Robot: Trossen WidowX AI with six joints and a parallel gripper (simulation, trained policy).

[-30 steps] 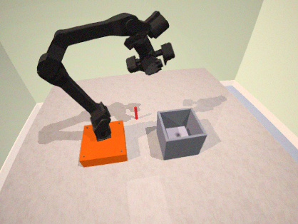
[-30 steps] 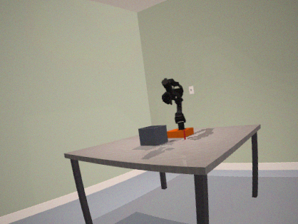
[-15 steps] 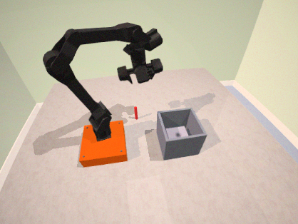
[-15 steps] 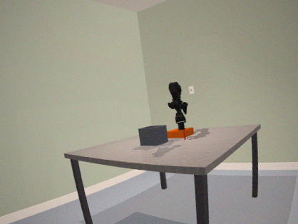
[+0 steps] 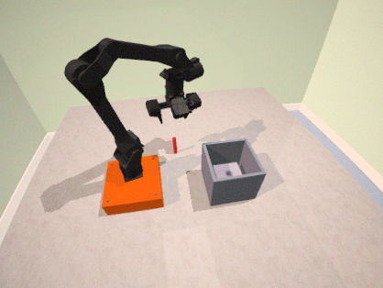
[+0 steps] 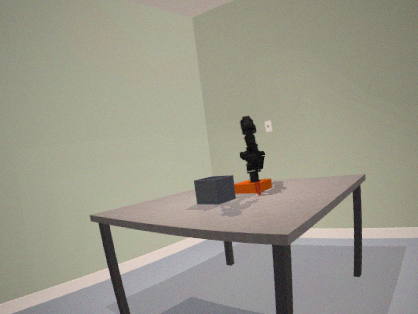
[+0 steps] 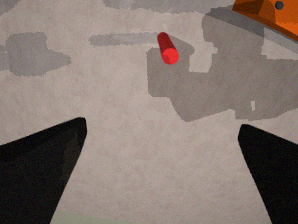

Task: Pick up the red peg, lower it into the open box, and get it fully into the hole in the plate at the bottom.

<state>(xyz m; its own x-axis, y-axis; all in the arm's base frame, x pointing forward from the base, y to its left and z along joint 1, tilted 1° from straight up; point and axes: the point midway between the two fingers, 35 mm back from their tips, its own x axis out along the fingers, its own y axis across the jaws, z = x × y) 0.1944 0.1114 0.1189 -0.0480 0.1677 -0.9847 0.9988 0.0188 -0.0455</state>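
Right now the red peg is 1 cm behind my gripper tip, 2 cm to the right of it and 11 cm below it. From my gripper tip the other things lie so: pale plate (12 cm ahead, 24 cm to the right, 10 cm below).
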